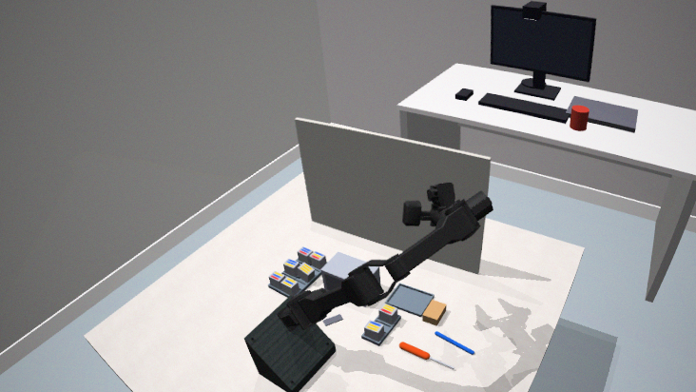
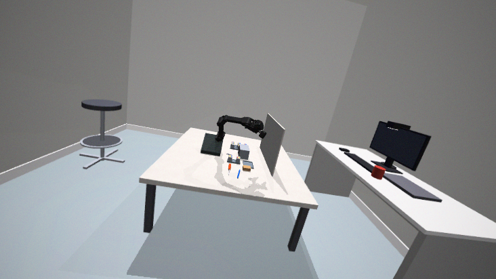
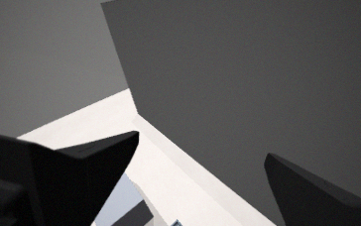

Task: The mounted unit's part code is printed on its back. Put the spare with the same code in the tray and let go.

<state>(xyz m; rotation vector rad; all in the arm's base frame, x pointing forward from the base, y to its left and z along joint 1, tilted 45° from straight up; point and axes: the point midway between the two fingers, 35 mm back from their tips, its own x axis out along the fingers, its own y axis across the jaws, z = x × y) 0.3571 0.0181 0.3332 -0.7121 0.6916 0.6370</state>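
Now: gripper tip 170 mm past the grey spare block, 440 mm to the right of it and 310 mm above it. From my gripper tip the other things lie so: tan block 70 mm behind, 70 mm to the right, 340 mm below; then white panel 140 mm ahead, 240 mm to the left, 130 mm below; then tray 50 mm behind, 30 mm to the left, 350 mm below.
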